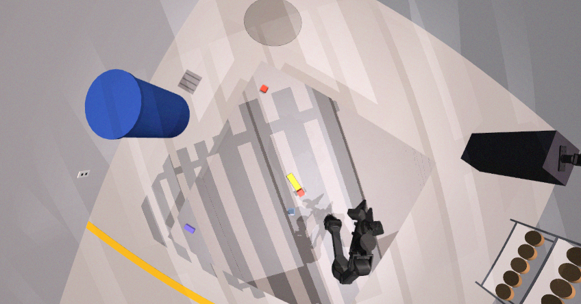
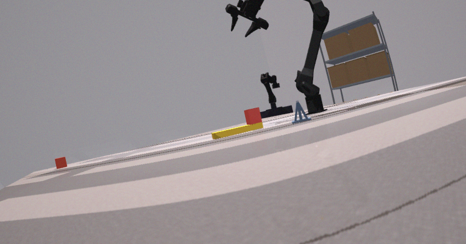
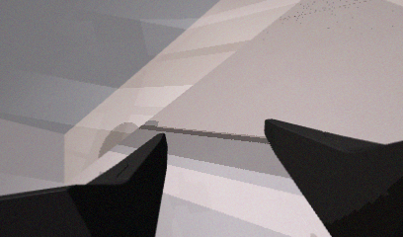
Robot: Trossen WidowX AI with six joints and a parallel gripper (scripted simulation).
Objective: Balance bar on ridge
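The yellow bar is 370 mm below my gripper tip, 240 mm ahead of it and 150 mm to the left of it. Also, from my gripper tip: small red cube (700 mm ahead, 370 mm below, 260 mm to the right); then small purple block (740 mm to the left, 700 mm ahead, 380 mm below).
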